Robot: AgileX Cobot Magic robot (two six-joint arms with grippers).
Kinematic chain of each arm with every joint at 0, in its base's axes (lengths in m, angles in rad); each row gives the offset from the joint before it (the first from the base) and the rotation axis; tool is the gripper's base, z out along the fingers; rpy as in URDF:
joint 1: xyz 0 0 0.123 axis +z
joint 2: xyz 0 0 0 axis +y
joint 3: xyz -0.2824 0 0.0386 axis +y
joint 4: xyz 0.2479 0 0.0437 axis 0.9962 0 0.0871
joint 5: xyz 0 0 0 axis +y
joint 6: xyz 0.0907 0 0.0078 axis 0.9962 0 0.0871
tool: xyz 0 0 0 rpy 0 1.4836 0
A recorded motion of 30 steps. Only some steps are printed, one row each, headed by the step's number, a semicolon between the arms.
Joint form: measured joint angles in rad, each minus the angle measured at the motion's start. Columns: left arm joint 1, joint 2, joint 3, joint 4, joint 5, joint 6; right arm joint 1, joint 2, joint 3, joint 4, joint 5, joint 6.
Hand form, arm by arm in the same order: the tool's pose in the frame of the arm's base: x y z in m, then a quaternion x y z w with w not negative. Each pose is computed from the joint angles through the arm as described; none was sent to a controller.
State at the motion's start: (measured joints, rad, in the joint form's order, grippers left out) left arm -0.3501 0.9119 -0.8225 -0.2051 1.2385 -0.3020; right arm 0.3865 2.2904 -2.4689 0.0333 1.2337 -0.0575
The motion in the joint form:
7: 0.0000 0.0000 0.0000 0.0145 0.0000 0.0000; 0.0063 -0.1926 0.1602 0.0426 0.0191 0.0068
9: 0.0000 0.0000 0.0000 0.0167 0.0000 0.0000; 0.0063 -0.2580 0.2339 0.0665 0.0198 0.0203
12: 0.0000 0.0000 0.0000 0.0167 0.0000 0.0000; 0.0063 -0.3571 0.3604 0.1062 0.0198 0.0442
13: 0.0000 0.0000 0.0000 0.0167 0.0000 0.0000; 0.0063 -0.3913 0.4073 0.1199 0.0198 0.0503
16: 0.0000 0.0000 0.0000 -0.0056 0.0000 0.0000; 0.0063 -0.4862 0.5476 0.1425 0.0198 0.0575
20: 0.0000 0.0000 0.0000 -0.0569 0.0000 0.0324; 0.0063 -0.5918 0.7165 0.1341 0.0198 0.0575
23: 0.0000 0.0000 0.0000 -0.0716 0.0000 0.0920; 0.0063 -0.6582 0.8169 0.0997 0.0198 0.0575
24: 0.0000 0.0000 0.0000 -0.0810 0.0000 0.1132; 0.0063 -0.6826 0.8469 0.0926 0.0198 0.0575
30: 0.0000 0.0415 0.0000 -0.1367 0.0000 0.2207; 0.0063 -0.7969 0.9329 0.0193 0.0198 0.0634
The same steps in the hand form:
7: 0.1239 -0.0626 0.3067 0.00778 0.98203 -0.14127 0.12488; 0.4235 0.1826 0.3682 -0.20907 0.92901 0.08896 0.29210
9: 0.1239 -0.0624 0.3067 0.00796 0.98213 -0.14026 0.12524; 0.4088 0.1787 0.3769 -0.20267 0.93130 0.10189 0.28501
12: 0.1239 -0.0624 0.3067 0.00796 0.98213 -0.14026 0.12524; 0.3855 0.1727 0.3842 -0.19090 0.93670 0.12219 0.26685
13: 0.1239 -0.0624 0.3067 0.00796 0.98213 -0.14026 0.12524; 0.3771 0.1706 0.3852 -0.18765 0.93870 0.12850 0.25907
16: 0.1233 -0.0642 0.3071 0.00609 0.98108 -0.15056 0.12157; 0.3535 0.1629 0.3835 -0.18295 0.94492 0.13608 0.23481
20: 0.1218 -0.0682 0.3081 0.01763 0.97804 -0.17234 0.11586; 0.3266 0.1509 0.3746 -0.18216 0.95323 0.12585 0.20575
23: 0.1214 -0.0694 0.3084 0.04548 0.97620 -0.17567 0.11880; 0.3098 0.1408 0.3688 -0.18350 0.95803 0.10581 0.19316
24: 0.1211 -0.0701 0.3086 0.05500 0.97507 -0.17879 0.11933; 0.3036 0.1375 0.3685 -0.18385 0.95878 0.10181 0.19122
30: 0.1268 -0.0770 0.3042 0.09918 0.97066 -0.19353 0.10266; 0.2770 0.1197 0.3797 -0.18498 0.95708 0.06954 0.21199

